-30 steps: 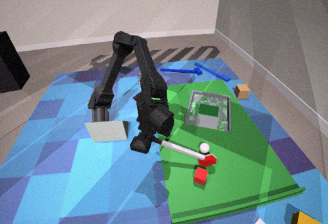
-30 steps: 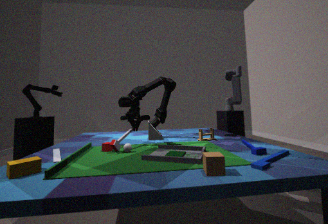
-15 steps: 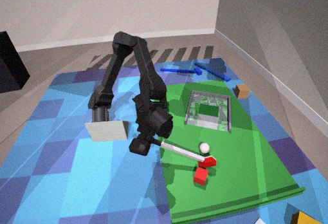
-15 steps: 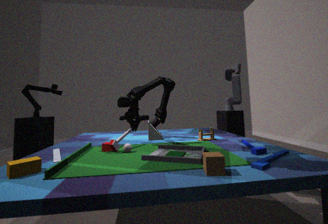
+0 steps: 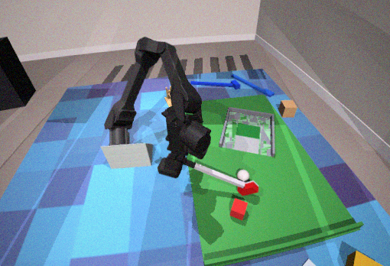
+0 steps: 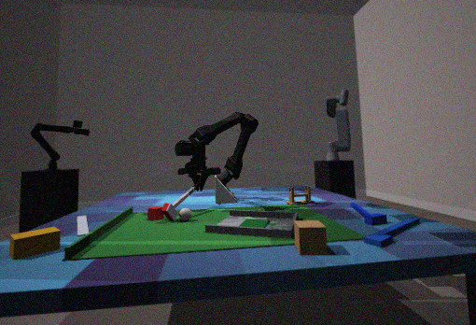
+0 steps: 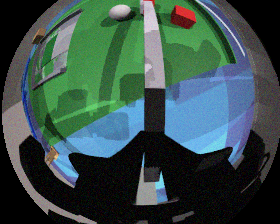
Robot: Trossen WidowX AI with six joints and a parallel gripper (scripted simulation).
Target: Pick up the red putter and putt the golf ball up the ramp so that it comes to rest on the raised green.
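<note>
The red putter is 10 cm ahead of my gripper tip, 6 cm to the right of it and 1 cm below it. From my gripper tip the other things lie so: white golf ball 21 cm ahead, 6 cm to the right, 5 cm below; then green mat 27 cm ahead, 7 cm below, 5 cm to the left; then red cube 17 cm to the right, 14 cm ahead, 5 cm below.
</note>
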